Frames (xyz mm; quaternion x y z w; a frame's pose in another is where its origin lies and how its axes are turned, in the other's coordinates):
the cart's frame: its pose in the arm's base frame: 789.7 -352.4 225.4 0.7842 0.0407 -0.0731 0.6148
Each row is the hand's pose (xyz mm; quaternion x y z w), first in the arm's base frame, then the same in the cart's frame.
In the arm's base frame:
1: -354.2 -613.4 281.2 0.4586 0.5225 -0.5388 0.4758
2: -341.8 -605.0 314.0 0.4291 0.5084 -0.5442 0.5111
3: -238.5 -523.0 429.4 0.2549 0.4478 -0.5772 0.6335
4: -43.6 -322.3 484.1 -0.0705 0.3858 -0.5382 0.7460
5: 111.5 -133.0 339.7 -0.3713 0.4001 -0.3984 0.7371
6: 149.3 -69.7 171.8 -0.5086 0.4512 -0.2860 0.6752
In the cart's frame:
1: -1130.3 -59.6 314.1 -0.1074 -0.0871 -0.6876 0.7128
2: -1123.7 -28.2 297.5 -0.1520 -0.1036 -0.6785 0.7112
3: -1043.0 78.5 184.4 -0.3493 -0.1845 -0.6494 0.6498
4: -865.0 112.6 -35.7 -0.6347 -0.2204 -0.5818 0.4584
5: -693.2 -47.5 -195.7 -0.8194 -0.1236 -0.5199 0.2074
6: -630.0 -217.9 -220.4 -0.8636 -0.0115 -0.5010 0.0555

